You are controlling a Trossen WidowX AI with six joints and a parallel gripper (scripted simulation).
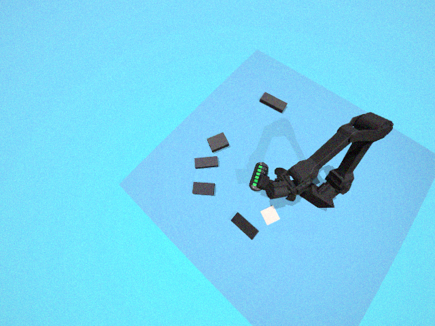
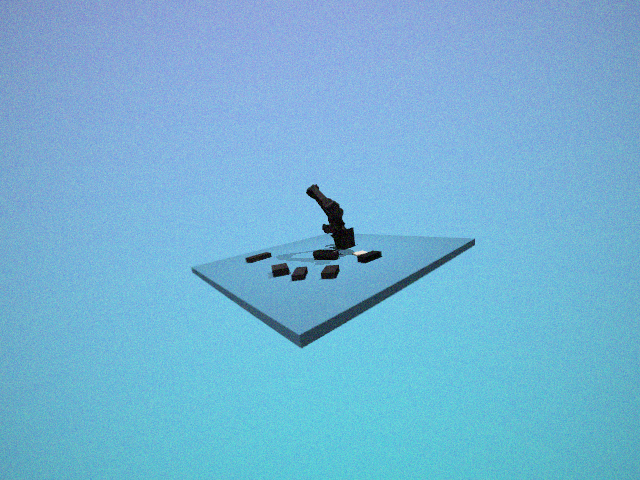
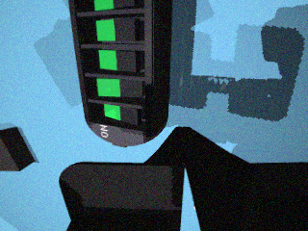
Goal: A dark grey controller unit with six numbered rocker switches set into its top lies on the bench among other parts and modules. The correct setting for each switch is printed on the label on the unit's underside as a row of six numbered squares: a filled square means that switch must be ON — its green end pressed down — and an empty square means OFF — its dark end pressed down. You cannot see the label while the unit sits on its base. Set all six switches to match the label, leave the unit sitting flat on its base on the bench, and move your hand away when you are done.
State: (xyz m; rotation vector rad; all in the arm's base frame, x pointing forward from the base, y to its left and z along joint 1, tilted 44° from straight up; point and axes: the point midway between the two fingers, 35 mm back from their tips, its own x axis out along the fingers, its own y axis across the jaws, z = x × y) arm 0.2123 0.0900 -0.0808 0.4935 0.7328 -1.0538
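The white block lies 90 mm behind my gripper tip, 90 mm to the left of it and 50 mm below it.
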